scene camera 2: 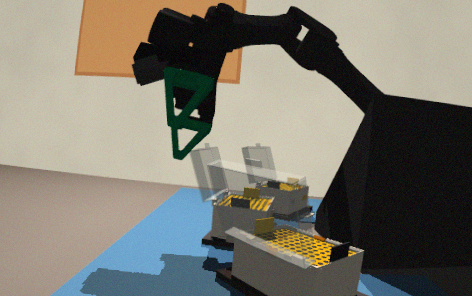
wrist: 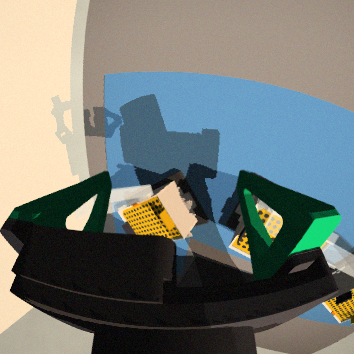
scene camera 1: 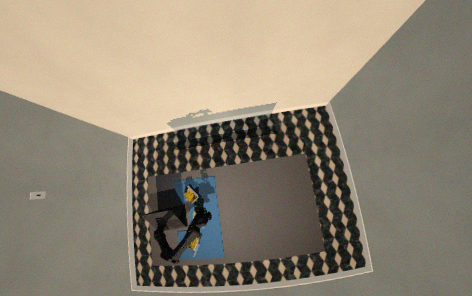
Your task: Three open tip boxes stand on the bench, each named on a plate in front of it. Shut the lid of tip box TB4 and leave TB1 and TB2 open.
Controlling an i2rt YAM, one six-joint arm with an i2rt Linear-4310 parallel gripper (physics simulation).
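Where they show: gripper, fingertip midpoint: (scene camera 2: 175, 144) (wrist: 173, 177) (scene camera 1: 204, 205); arm's base at its link origin: (scene camera 2: 427, 177) (scene camera 1: 162, 223).
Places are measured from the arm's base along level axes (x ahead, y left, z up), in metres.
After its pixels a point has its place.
The nearest tip box in scene camera 2 (scene camera 2: 296, 265) @[y 0.329, x 0.260, z -0.059 m] (scene camera 1: 191, 194) @[y 0.263, x 0.267, z -0.066 m] (wrist: 150, 217) @[y 0.245, x 0.270, z -0.066 m], the middle box (scene camera 2: 240, 218) (scene camera 1: 195, 214) @[y 0.076, x 0.305, z -0.069 m] (wrist: 242, 243) @[y 0.092, x 0.309, z -0.067 m] and the farthest box (scene camera 2: 289, 200) (scene camera 1: 193, 244) @[y -0.198, x 0.281, z -0.067 m] (wrist: 342, 306) @[y -0.165, x 0.255, z -0.067 m] are pale with yellow tip racks. All three have clear lids raised. The middle box's lid (scene camera 2: 206, 172) @[y 0.046, x 0.407, z -0.021 m] and the farthest box's lid (scene camera 2: 260, 160) @[y 0.312, x 0.301, z 0.030 m] stand upright. No plate name is readable, so I cannot tell which is TB4. My gripper (scene camera 1: 198, 205) @[y 0.173, x 0.426, z 0.029 m] (scene camera 2: 179, 143) @[y 0.173, x 0.426, z 0.029 m] (wrist: 173, 177) @[y 0.173, x 0.426, z 0.029 m] is open and empty, above the boxes and touching none. Its fingers partly cover the middle box in the wrist view.
The boxes stand on a blue mat (scene camera 1: 217, 240) @[y -0.179, x 0.498, z -0.124 m] (scene camera 2: 120, 250) @[y 0.202, x 0.489, z -0.124 m] (wrist: 270, 120) @[y 0.121, x 0.468, z -0.123 m] on the grey-brown bench top (scene camera 1: 270, 210) @[y 0.088, x 1.012, z -0.127 m]. A big black stand (scene camera 2: 415, 190) @[y 0.139, x 0.081, z -0.007 m] is close on the arm's base side. The raised lids stand close together in scene camera 2. A cream wall (wrist: 35, 60) lies beyond the mat.
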